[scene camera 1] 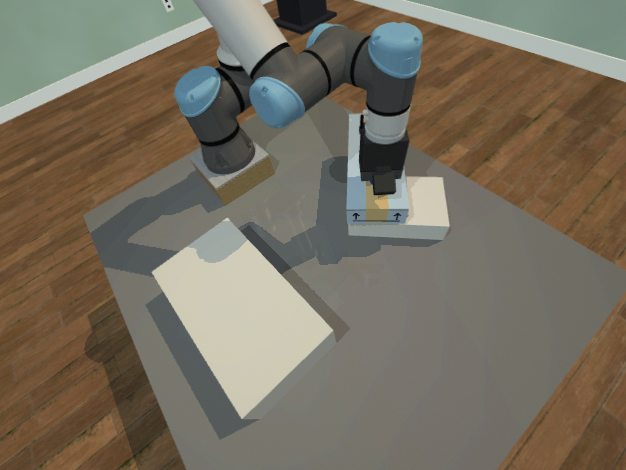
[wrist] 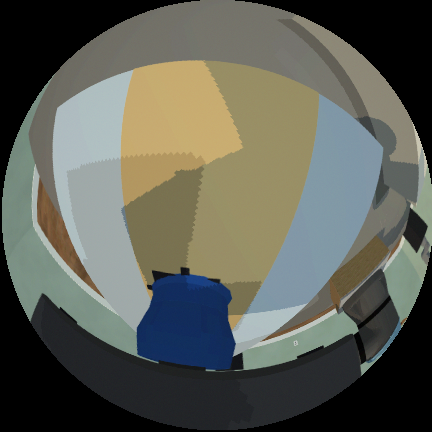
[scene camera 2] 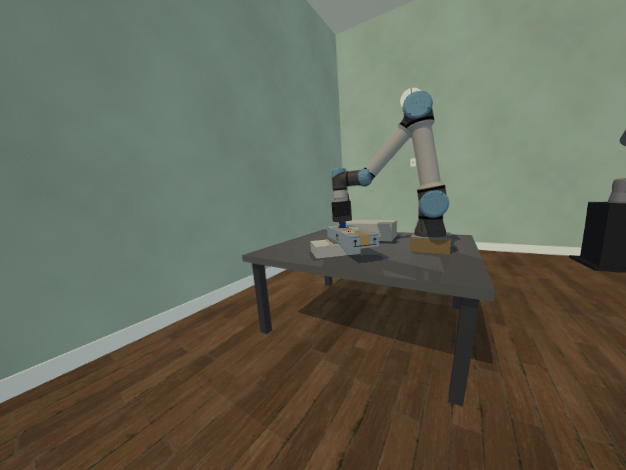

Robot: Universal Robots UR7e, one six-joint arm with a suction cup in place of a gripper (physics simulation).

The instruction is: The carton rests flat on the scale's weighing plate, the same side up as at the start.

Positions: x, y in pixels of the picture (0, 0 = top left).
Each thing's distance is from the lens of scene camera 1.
carton (scene camera 1: 363, 207): 62 cm
large cream block (scene camera 1: 258, 335): 55 cm
scale (scene camera 1: 427, 218): 71 cm
The marked spots on the carton and the scale are 17 cm apart.
